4 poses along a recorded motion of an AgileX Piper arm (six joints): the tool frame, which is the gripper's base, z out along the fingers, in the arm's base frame.
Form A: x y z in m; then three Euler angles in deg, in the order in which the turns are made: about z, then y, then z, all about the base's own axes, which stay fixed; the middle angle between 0 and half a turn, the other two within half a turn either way.
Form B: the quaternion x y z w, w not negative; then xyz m. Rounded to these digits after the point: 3 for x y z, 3 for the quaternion.
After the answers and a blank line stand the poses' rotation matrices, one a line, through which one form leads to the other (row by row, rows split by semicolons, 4 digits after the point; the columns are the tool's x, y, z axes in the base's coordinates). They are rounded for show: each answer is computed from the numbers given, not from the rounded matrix.
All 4 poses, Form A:
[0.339 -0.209 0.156 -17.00 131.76 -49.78]
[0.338 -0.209 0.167 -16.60 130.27 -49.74]
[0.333 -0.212 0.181 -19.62 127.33 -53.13]
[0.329 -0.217 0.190 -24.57 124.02 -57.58]
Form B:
[0.258 0.876 -0.225 0.341 0.339 -0.209 0.156]
[0.259 0.870 -0.230 0.352 0.338 -0.209 0.167]
[0.258 0.858 -0.263 0.357 0.333 -0.212 0.181]
[0.251 0.847 -0.308 0.354 0.329 -0.217 0.190]

-0.6345 0.6045 0.4817; 0.2975 0.7662 -0.5696; -0.7133 -0.2181 -0.6660
-0.6183 0.6120 0.4931; 0.2881 0.7602 -0.5823; -0.7312 -0.2180 -0.6464
-0.6113 0.6314 0.4771; 0.2555 0.7281 -0.6361; -0.7490 -0.2670 -0.6064
-0.6238 0.6430 0.4444; 0.2066 0.6840 -0.6997; -0.7538 -0.3446 -0.5595

